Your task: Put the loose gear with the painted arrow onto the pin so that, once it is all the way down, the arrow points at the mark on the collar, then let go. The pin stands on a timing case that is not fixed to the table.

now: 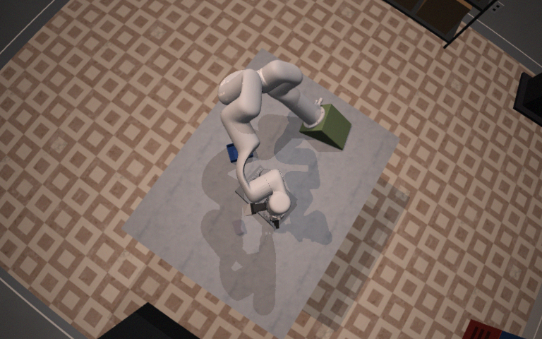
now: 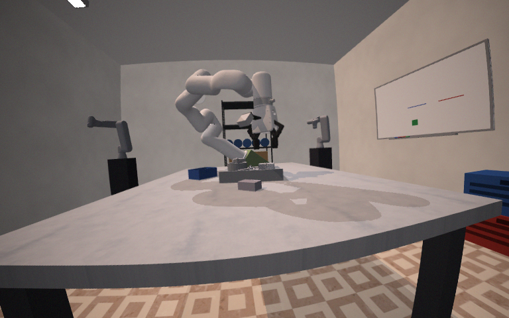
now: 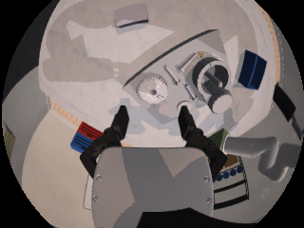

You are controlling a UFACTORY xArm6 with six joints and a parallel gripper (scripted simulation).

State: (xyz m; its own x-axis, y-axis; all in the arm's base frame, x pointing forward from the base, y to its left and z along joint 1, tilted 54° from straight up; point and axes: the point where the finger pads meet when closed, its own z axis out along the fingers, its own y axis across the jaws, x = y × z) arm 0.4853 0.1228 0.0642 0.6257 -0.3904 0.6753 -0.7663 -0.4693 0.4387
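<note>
Now: the toothed gear 8 cm below my hand. Round my hand: blue box (26 cm to the right, 18 cm behind, 12 cm below); then small grey block (13 cm ahead, 12 cm below, 9 cm to the right).
</note>
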